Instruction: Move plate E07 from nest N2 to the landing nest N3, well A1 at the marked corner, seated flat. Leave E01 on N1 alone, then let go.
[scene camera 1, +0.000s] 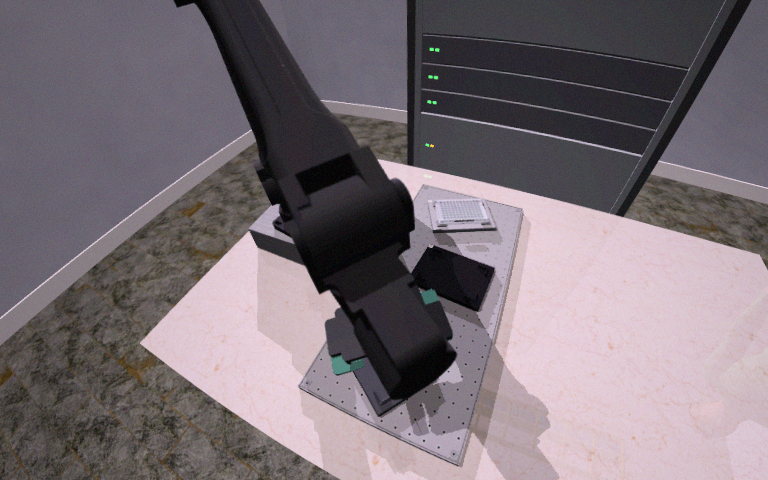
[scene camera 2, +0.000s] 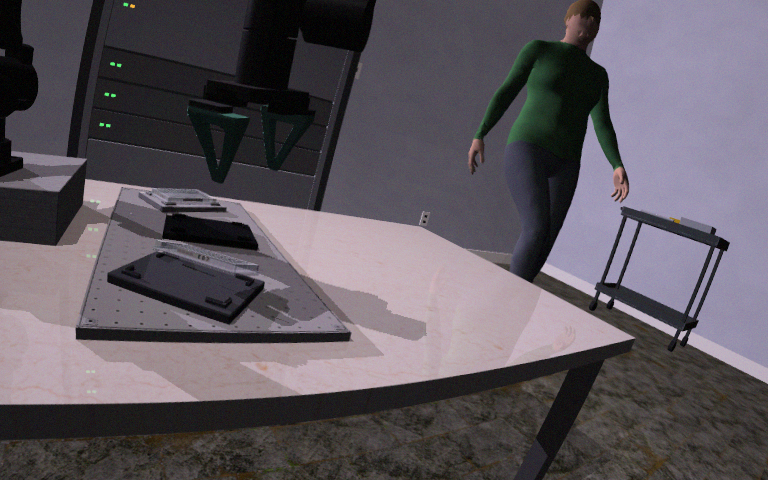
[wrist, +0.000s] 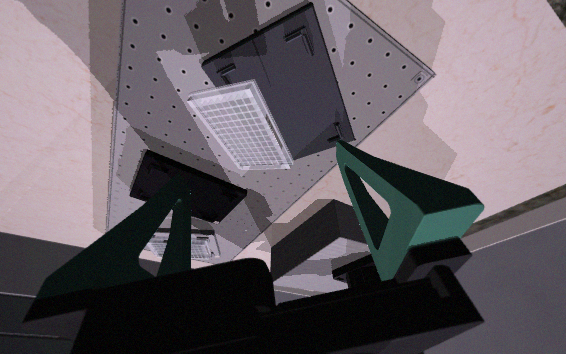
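Plate E07 (scene camera 2: 209, 257) (wrist: 242, 130), clear, lies tilted and askew over one long edge of the dark landing nest N3 (scene camera 1: 373, 390) (scene camera 2: 189, 285) (wrist: 305, 95), partly off it; it is not flat in the nest. Its well A1 cannot be made out. My gripper (scene camera 2: 247, 174) (wrist: 260, 164) is open and empty, high above the nests; its fingertips are hidden in scene camera 1. The black nest N2 (scene camera 1: 453, 277) (scene camera 2: 209, 230) (wrist: 155, 177) is empty. Plate E01 (scene camera 1: 461, 210) (scene camera 2: 184, 195) (wrist: 197, 247) sits on nest N1 (scene camera 1: 488, 226) at the far end.
The nests stand on a perforated metal board (scene camera 1: 441, 441) (scene camera 2: 283, 322) (wrist: 150, 105) on the pale table (scene camera 1: 623, 339). The arm's grey base block (scene camera 1: 274, 243) (scene camera 2: 33, 209) stands beside the board. A server rack (scene camera 1: 416, 84) is behind. A person (scene camera 2: 557, 101) and a cart (scene camera 2: 673, 230) are beyond the table.
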